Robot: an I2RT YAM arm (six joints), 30 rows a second.
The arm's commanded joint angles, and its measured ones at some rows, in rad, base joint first. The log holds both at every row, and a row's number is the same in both.
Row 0, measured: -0.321 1.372 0.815 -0.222 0.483 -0.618
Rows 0 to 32, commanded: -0.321 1.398 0.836 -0.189 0.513 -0.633; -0.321 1.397 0.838 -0.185 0.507 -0.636; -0.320 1.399 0.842 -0.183 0.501 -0.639; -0.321 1.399 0.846 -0.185 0.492 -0.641; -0.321 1.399 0.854 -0.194 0.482 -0.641; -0.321 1.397 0.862 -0.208 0.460 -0.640; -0.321 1.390 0.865 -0.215 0.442 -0.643; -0.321 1.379 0.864 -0.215 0.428 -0.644; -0.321 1.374 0.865 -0.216 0.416 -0.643; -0.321 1.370 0.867 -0.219 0.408 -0.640; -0.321 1.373 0.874 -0.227 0.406 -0.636; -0.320 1.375 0.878 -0.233 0.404 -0.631; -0.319 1.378 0.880 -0.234 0.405 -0.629; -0.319 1.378 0.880 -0.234 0.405 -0.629; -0.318 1.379 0.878 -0.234 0.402 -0.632; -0.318 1.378 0.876 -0.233 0.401 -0.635; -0.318 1.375 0.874 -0.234 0.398 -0.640; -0.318 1.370 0.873 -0.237 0.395 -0.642; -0.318 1.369 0.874 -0.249 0.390 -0.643; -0.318 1.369 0.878 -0.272 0.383 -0.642; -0.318 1.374 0.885 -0.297 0.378 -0.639; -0.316 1.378 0.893 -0.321 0.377 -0.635; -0.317 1.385 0.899 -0.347 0.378 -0.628; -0.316 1.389 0.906 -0.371 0.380 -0.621; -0.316 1.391 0.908 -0.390 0.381 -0.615; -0.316 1.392 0.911 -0.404 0.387 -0.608; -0.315 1.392 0.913 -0.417 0.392 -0.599; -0.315 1.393 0.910 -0.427 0.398 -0.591; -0.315 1.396 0.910 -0.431 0.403 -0.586; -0.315 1.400 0.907 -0.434 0.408 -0.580; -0.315 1.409 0.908 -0.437 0.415 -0.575; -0.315 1.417 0.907 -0.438 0.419 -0.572; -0.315 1.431 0.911 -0.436 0.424 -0.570
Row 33, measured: -0.315 1.412 0.903 -0.404 0.406 -0.597
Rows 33 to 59, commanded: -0.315 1.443 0.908 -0.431 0.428 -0.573; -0.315 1.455 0.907 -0.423 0.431 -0.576; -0.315 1.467 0.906 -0.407 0.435 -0.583; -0.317 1.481 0.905 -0.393 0.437 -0.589; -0.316 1.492 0.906 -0.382 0.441 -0.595; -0.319 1.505 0.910 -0.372 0.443 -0.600; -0.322 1.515 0.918 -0.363 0.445 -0.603; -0.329 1.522 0.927 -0.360 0.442 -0.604; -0.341 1.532 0.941 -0.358 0.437 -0.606; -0.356 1.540 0.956 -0.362 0.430 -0.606; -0.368 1.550 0.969 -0.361 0.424 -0.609; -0.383 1.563 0.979 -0.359 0.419 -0.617; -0.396 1.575 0.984 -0.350 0.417 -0.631; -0.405 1.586 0.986 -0.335 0.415 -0.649; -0.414 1.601 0.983 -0.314 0.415 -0.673; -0.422 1.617 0.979 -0.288 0.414 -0.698; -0.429 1.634 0.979 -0.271 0.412 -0.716; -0.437 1.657 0.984 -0.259 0.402 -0.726; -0.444 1.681 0.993 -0.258 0.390 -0.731; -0.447 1.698 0.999 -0.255 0.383 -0.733; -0.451 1.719 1.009 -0.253 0.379 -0.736; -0.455 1.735 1.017 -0.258 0.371 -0.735; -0.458 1.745 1.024 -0.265 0.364 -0.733; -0.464 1.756 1.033 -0.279 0.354 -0.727; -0.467 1.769 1.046 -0.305 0.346 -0.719; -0.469 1.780 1.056 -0.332 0.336 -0.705; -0.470 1.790 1.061 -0.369 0.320 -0.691
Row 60, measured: -0.467 1.772 1.042 -0.302 0.370 -0.709
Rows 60 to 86, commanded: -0.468 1.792 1.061 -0.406 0.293 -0.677; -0.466 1.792 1.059 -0.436 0.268 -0.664; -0.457 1.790 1.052 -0.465 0.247 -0.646; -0.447 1.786 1.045 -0.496 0.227 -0.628; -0.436 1.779 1.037 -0.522 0.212 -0.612; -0.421 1.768 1.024 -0.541 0.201 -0.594; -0.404 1.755 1.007 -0.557 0.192 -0.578; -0.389 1.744 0.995 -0.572 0.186 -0.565; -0.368 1.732 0.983 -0.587 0.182 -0.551; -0.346 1.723 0.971 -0.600 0.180 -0.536; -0.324 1.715 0.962 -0.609 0.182 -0.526; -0.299 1.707 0.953 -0.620 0.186 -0.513; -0.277 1.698 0.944 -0.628 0.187 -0.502; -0.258 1.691 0.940 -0.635 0.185 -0.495; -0.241 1.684 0.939 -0.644 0.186 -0.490; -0.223 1.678 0.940 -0.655 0.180 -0.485; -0.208 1.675 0.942 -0.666 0.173 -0.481; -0.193 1.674 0.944 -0.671 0.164 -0.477; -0.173 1.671 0.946 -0.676 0.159 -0.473; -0.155 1.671 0.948 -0.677 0.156 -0.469; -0.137 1.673 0.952 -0.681 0.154 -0.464; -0.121 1.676 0.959 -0.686 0.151 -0.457; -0.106 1.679 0.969 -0.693 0.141 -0.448; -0.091 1.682 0.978 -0.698 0.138 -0.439; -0.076 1.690 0.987 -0.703 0.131 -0.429; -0.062 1.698 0.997 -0.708 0.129 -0.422; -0.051 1.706 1.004 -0.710 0.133 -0.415
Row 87, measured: -0.073 1.690 0.987 -0.659 0.165 -0.454
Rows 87 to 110, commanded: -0.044 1.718 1.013 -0.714 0.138 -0.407; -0.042 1.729 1.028 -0.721 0.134 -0.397; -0.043 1.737 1.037 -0.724 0.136 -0.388; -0.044 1.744 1.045 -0.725 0.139 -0.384; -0.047 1.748 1.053 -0.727 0.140 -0.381; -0.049 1.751 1.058 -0.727 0.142 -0.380; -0.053 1.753 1.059 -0.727 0.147 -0.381; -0.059 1.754 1.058 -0.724 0.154 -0.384; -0.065 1.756 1.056 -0.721 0.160 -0.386; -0.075 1.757 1.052 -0.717 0.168 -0.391; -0.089 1.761 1.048 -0.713 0.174 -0.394; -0.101 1.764 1.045 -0.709 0.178 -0.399; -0.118 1.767 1.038 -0.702 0.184 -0.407; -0.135 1.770 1.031 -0.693 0.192 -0.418; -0.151 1.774 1.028 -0.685 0.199 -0.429; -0.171 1.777 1.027 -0.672 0.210 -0.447; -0.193 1.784 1.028 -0.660 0.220 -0.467; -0.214 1.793 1.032 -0.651 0.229 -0.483; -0.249 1.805 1.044 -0.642 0.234 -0.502; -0.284 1.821 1.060 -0.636 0.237 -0.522; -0.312 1.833 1.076 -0.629 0.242 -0.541; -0.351 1.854 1.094 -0.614 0.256 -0.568; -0.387 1.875 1.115 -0.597 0.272 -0.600; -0.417 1.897 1.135 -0.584 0.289 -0.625
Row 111, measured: -0.361 1.836 1.121 -0.714 0.099 -0.520
